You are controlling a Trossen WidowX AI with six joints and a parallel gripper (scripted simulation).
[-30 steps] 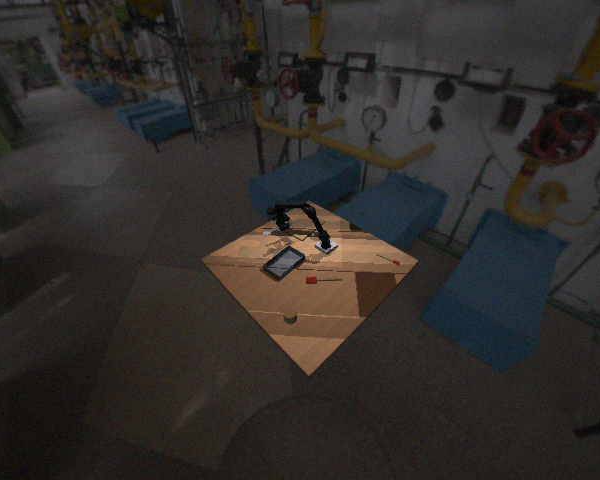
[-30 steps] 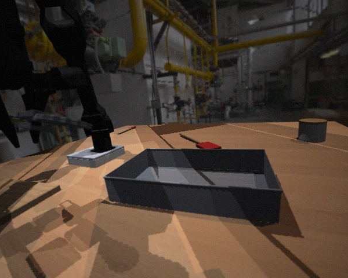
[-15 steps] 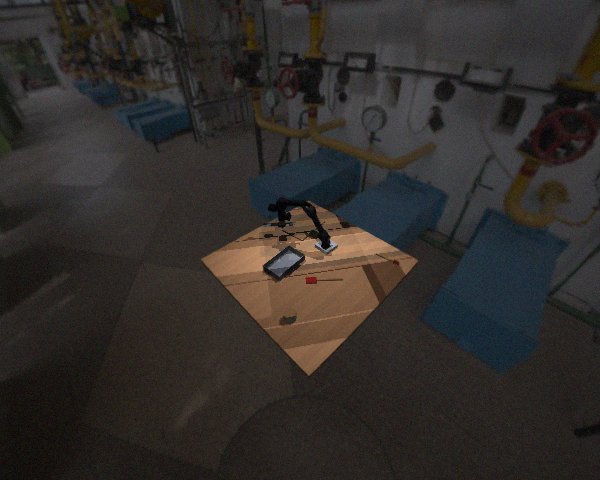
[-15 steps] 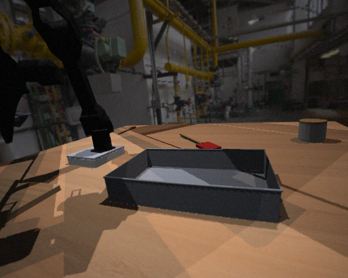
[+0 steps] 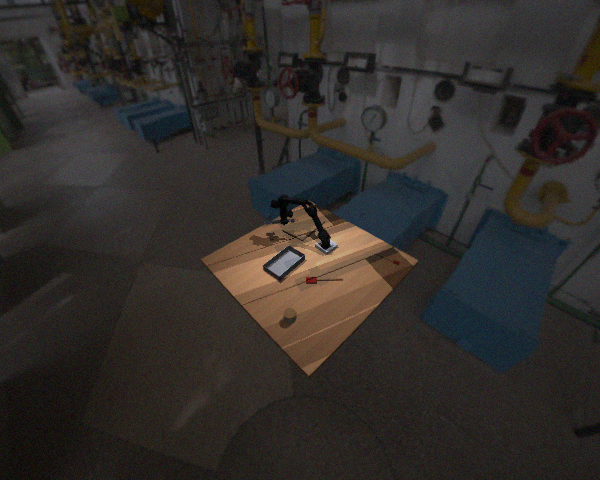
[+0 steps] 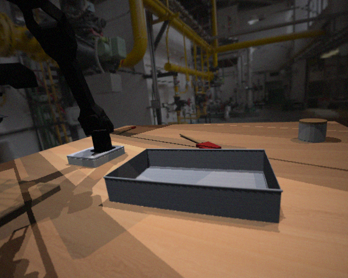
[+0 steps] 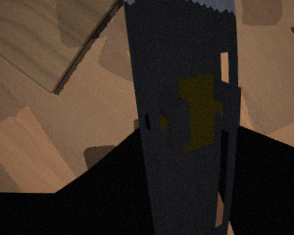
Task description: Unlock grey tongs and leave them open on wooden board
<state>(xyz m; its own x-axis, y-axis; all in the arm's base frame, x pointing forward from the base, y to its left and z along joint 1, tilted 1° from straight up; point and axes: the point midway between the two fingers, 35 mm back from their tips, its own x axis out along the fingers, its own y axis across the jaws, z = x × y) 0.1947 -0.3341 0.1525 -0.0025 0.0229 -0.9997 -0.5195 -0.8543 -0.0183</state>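
Right now my gripper tip is 4 cm below the yellow lock piece, 2 cm past it and 1 cm to the right of it. Also, from my gripper tip: roasting tin: 27 cm to the left, 19 cm ahead, 13 cm below; then red-headed spatula: 57 cm to the left, 15 cm below, 7 cm ahead; then wooden board: 24 cm behind, 15 cm below, 3 cm to the right.
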